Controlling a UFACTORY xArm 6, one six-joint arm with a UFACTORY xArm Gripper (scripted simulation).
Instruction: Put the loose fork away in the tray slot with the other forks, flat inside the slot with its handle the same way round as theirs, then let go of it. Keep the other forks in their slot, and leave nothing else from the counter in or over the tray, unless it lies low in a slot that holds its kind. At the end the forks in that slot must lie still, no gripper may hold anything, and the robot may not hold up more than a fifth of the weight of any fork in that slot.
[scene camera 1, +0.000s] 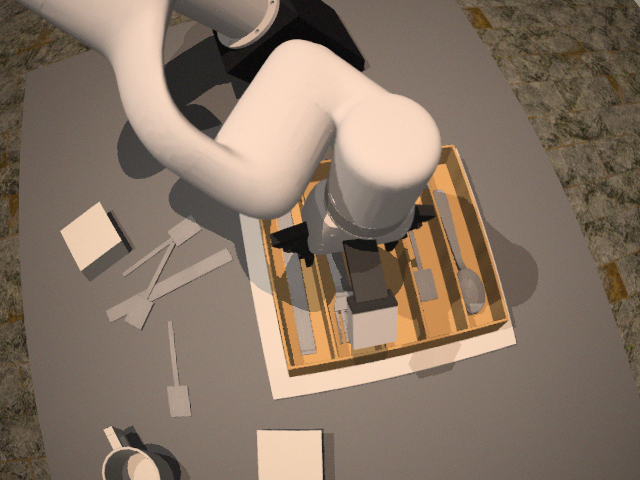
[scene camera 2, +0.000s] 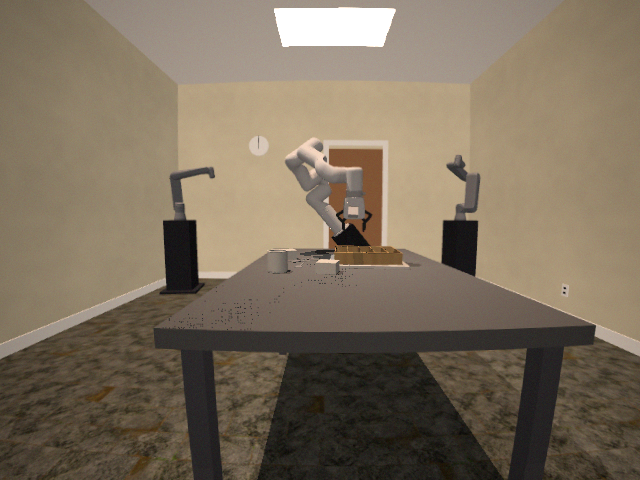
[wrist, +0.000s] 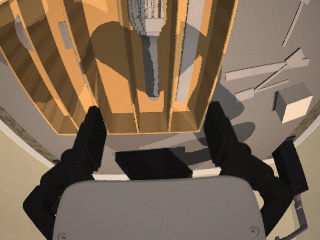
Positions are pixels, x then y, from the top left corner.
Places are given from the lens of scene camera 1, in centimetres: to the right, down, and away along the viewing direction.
my gripper (scene camera 1: 346, 246): 3, 1, 67
knife (scene camera 1: 292, 264): -4, 3, 81
